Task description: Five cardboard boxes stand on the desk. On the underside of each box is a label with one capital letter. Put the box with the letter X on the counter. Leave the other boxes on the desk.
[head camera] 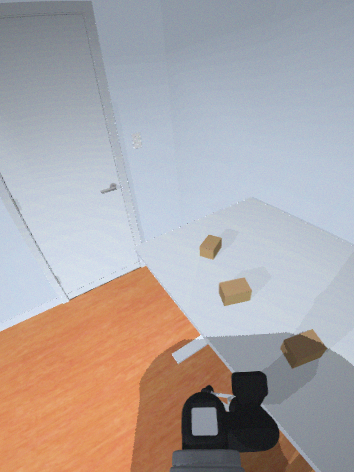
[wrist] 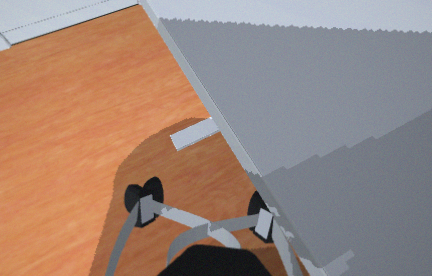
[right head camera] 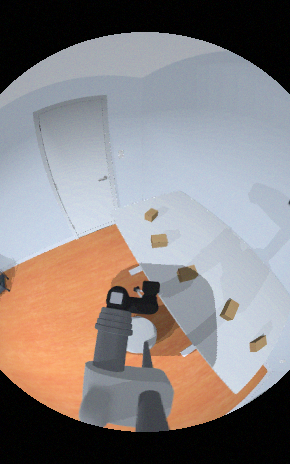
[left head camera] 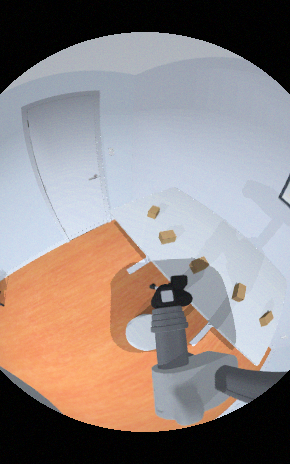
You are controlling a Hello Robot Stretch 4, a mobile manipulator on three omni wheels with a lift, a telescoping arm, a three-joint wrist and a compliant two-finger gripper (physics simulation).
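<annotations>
White desk: (left head camera: 199, 232) and (head camera: 302, 280) are the same spot on it.
</annotations>
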